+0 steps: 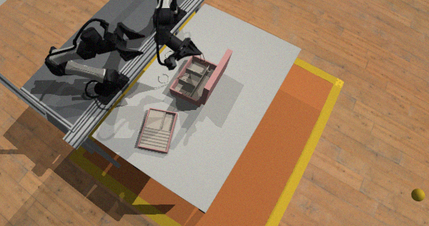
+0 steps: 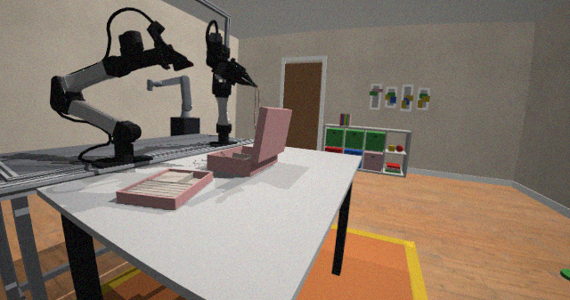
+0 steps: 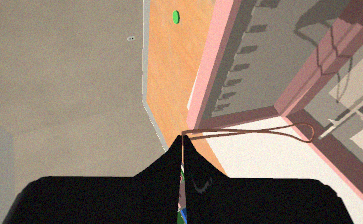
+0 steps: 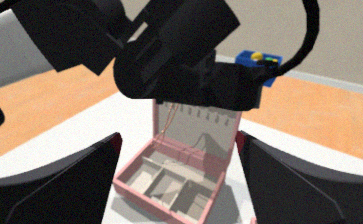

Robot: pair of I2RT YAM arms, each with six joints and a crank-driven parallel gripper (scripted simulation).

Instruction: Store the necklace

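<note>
The pink jewelry box is 20 cm below my left hand, 2 cm to the left of it and 2 cm behind it. The rest, counted from my left hand: pink tray 33 cm to the right, 31 cm below, 5 cm behind.
</note>
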